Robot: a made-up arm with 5 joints.
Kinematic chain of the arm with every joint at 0, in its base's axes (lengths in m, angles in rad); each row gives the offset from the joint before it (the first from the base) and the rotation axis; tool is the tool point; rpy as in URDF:
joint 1: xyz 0 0 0.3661 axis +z
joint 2: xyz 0 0 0 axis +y
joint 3: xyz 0.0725 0 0.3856 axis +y
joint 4: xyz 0.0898 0 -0.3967 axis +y
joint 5: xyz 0.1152 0 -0.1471 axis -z
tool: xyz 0 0 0 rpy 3.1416 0 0
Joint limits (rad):
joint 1: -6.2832..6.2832
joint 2: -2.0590..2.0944
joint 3: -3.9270..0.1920
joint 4: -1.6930..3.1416
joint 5: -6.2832..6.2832
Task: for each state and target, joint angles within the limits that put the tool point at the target. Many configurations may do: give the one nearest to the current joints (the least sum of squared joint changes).
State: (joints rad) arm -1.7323 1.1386 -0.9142 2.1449 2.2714
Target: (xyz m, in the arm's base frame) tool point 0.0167 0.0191 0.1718
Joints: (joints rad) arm -2.2893 1.4543 -0.4713 2.0040 2.2714
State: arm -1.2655 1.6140 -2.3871 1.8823 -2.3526
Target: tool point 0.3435 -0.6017 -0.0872
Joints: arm -1.0521 1.5988 -2.4609 1.7983 -2.3526
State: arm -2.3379 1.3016 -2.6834 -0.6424 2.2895
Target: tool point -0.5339 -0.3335 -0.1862
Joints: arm -2.5832 2.0635 -2.2224 -1.1401 2.2895
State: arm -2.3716 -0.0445 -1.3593 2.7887 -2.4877
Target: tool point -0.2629 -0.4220 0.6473
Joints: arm -2.1279 0.1766 -1.7669 2.4530 -2.4877
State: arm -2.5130 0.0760 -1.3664 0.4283 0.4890
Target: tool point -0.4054 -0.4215 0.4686
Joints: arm -2.3367 -0.0175 -0.8817 0.6074 0.4890
